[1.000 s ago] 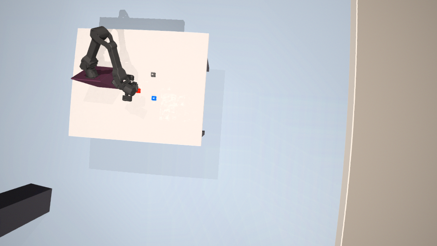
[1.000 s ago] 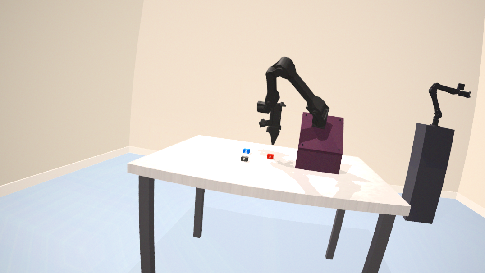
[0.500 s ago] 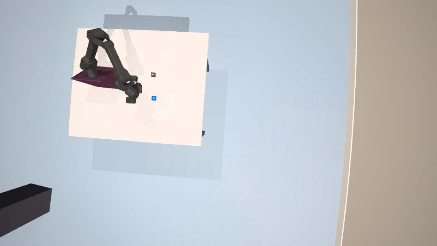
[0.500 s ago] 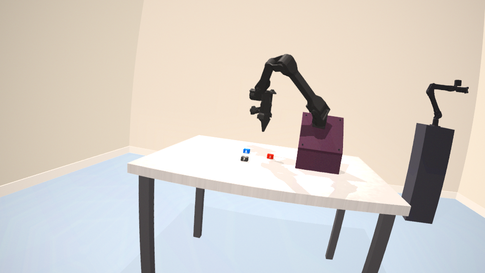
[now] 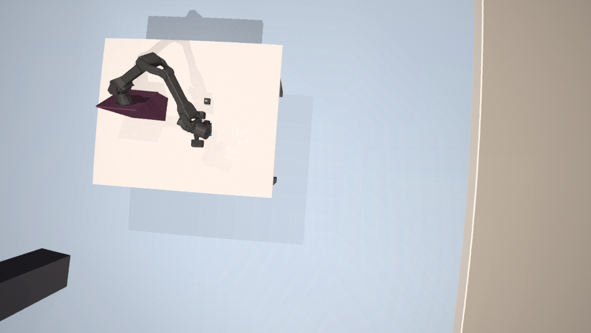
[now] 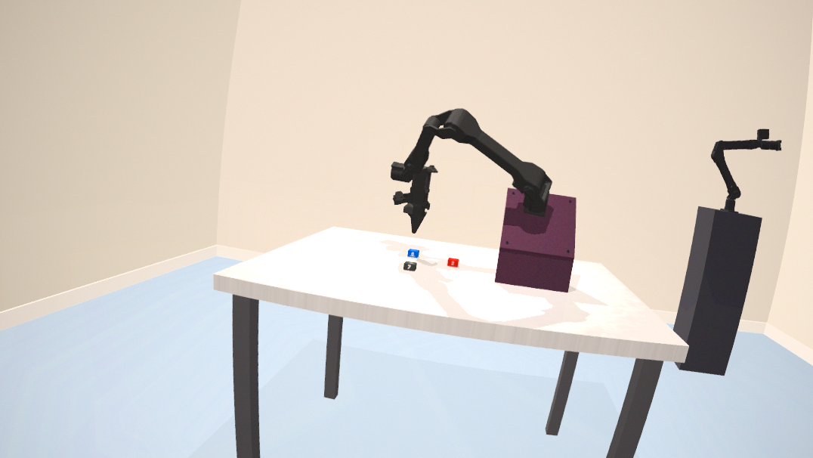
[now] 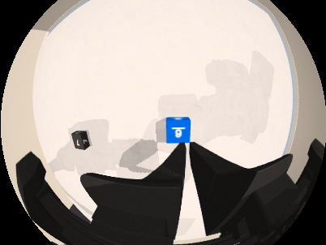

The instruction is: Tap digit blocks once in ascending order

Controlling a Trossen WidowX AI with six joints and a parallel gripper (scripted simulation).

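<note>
My gripper tip is 60 mm above the blue block and 10 mm past it. The rest, counted from my gripper tip: black block (190 mm to the left, 60 mm below, 50 mm behind); then red block (150 mm behind, 60 mm below, 40 mm to the left).
</note>
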